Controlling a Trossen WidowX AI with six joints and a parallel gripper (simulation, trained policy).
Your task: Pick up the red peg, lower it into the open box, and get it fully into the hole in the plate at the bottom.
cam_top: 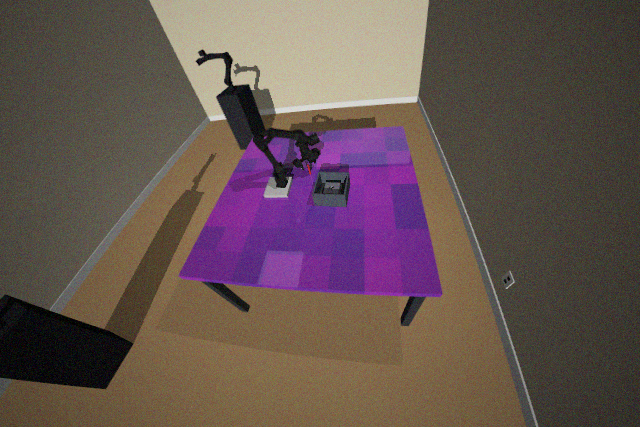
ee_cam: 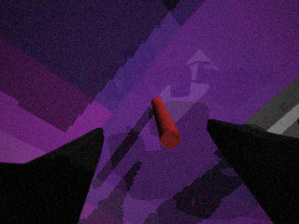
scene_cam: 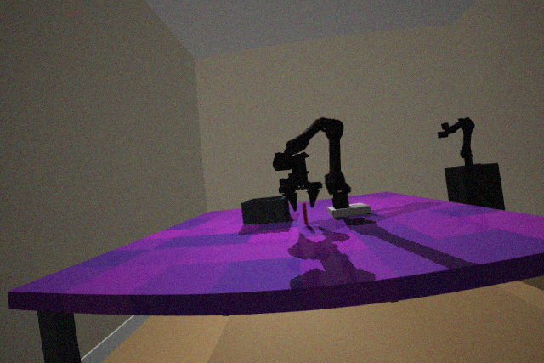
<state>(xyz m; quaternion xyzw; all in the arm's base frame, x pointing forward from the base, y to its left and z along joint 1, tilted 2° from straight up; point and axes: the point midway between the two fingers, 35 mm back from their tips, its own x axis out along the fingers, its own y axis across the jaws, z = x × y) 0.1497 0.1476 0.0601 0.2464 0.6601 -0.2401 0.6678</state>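
Right now the red peg is 10 mm to the right of my gripper tip and 20 mm below it. Also, from my gripper tip: grey plate (190 mm ahead, 180 mm to the right, 10 mm below); dark box (190 mm ahead, 180 mm to the right, 30 mm below).
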